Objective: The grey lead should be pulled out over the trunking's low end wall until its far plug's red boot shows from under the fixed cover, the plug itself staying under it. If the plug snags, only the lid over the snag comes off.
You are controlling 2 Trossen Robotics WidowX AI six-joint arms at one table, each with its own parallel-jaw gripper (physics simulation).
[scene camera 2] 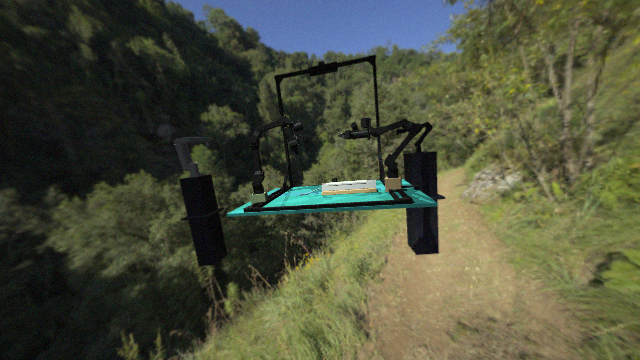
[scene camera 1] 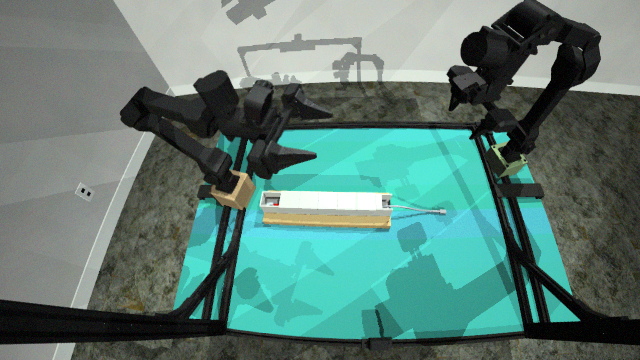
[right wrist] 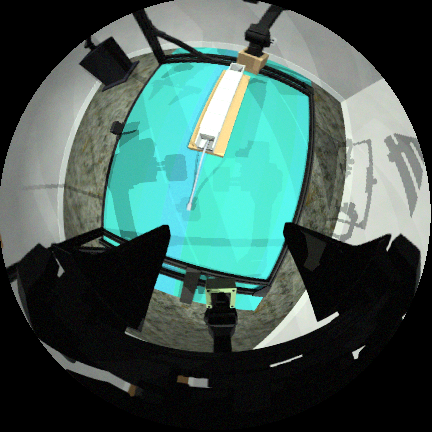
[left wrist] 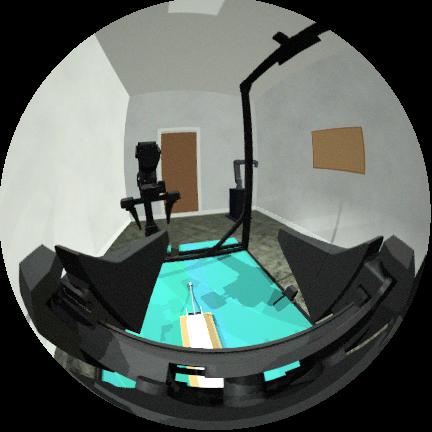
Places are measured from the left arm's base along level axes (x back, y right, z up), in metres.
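Pixels of known places: left gripper, fingertip midpoint: (scene camera 2: 340, 135) (scene camera 1: 324, 134) (left wrist: 224, 235); right gripper, fingertip midpoint: (scene camera 2: 297, 155) (scene camera 1: 460, 124) (right wrist: 228, 229) (left wrist: 154, 226); left arm's base at its link origin: (scene camera 2: 393, 177) (scene camera 1: 227, 183) (right wrist: 253, 52); right arm's base at its link origin: (scene camera 2: 258, 193) (scene camera 1: 509, 153) (right wrist: 220, 298).
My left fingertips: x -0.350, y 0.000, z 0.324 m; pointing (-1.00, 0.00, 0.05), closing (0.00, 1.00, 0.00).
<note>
Ahead of a thing's pixels: the offset from my left fingertips to its middle. "spot": to the spot under its first point. Level surfaces: height alone.
The white trunking (scene camera 1: 327, 202) (right wrist: 220, 105) (left wrist: 198, 330) lies on a wooden base @(dz -0.394 m) (scene camera 1: 325, 220) (right wrist: 231, 115), covered by several white lids in a row. Both its ends are open on top. A small red patch @(spot: dy +0.003, dx +0.194, dz -0.383 m) (scene camera 1: 275, 204) shows in the open left end in scene camera 1; its exact shape is too small to tell. The grey lead @(spot: dy -0.100, dx -0.231, dz -0.391 m) (scene camera 1: 415, 208) (right wrist: 197, 175) runs out over the opposite end wall to its near plug @(dy -0.122, dx -0.324, dz -0.413 m) (scene camera 1: 442, 211) (right wrist: 189, 206). My left gripper (scene camera 1: 323, 136) (left wrist: 224, 235) is open, high behind the trunking. My right gripper (scene camera 1: 462, 123) (right wrist: 228, 229) is open and empty, high beyond the near plug.
A black frame (scene camera 1: 500, 215) surrounds the turquoise table. The left arm's tan base block (scene camera 1: 242, 191) stands close to the trunking's left end in scene camera 1. The right arm's pale green base block (scene camera 1: 509, 169) stands at the opposite side. A small black bracket (scene camera 1: 377, 343) sits at the front rail.
</note>
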